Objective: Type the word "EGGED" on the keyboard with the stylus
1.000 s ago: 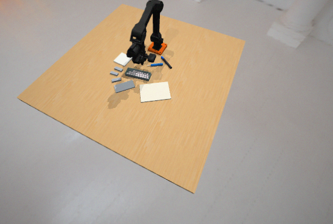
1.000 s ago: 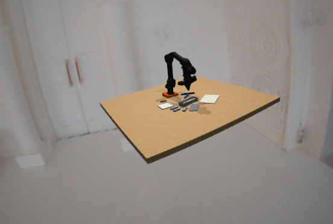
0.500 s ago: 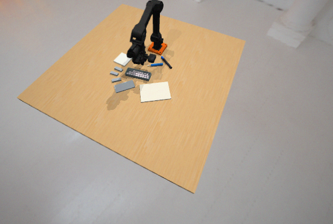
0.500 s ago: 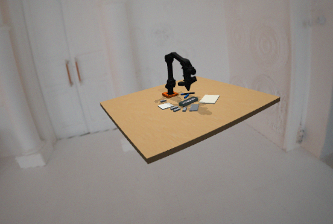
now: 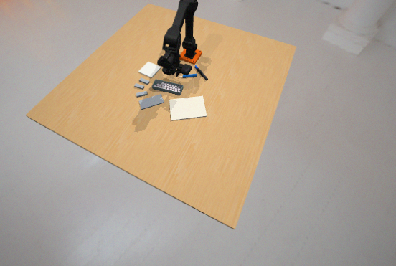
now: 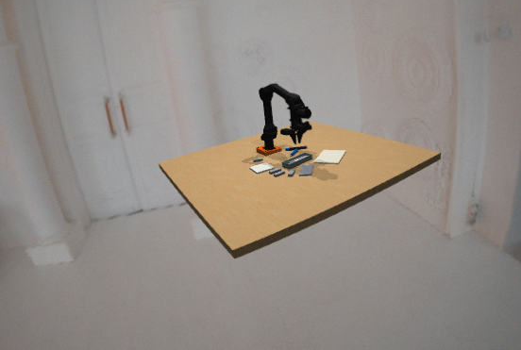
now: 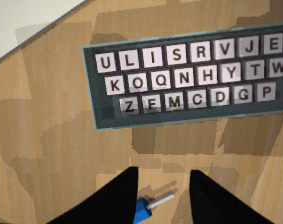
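Right now my gripper tip is 7 cm short of the E key, 8 cm to the left of it and 8 cm above it. The rest, counted from my gripper tip: grey slab: 18 cm ahead, 7 cm to the right, 9 cm below.
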